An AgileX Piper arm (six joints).
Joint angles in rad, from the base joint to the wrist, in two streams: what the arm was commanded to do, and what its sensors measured. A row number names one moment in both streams.
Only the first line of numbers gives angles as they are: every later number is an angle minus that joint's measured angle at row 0.
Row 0, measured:
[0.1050, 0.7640, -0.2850, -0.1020, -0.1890, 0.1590]
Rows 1 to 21, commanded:
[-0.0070, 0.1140, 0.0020, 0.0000, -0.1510, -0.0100]
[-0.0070, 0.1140, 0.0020, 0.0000, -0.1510, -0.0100]
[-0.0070, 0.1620, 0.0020, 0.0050, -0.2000, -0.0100]
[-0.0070, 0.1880, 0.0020, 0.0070, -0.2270, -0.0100]
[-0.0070, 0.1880, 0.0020, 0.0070, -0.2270, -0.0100]
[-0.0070, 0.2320, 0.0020, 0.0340, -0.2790, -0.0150]
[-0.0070, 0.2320, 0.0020, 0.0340, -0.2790, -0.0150]
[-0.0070, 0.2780, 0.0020, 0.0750, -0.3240, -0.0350]
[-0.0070, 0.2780, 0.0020, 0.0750, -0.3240, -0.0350]
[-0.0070, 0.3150, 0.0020, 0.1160, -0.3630, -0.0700]
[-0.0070, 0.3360, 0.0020, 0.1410, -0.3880, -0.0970]
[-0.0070, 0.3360, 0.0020, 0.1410, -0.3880, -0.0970]
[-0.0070, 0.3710, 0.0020, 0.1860, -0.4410, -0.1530]
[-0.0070, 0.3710, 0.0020, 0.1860, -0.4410, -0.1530]
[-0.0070, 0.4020, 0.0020, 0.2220, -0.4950, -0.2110]
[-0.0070, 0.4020, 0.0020, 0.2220, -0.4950, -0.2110]
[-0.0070, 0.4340, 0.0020, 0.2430, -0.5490, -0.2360]
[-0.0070, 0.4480, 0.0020, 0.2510, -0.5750, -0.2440]
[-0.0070, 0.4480, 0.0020, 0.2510, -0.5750, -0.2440]
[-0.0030, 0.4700, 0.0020, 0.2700, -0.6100, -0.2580]
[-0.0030, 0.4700, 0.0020, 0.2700, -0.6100, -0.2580]
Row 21, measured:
[0.0000, 0.4440, 0.0000, 0.2400, -0.5380, -0.2170]
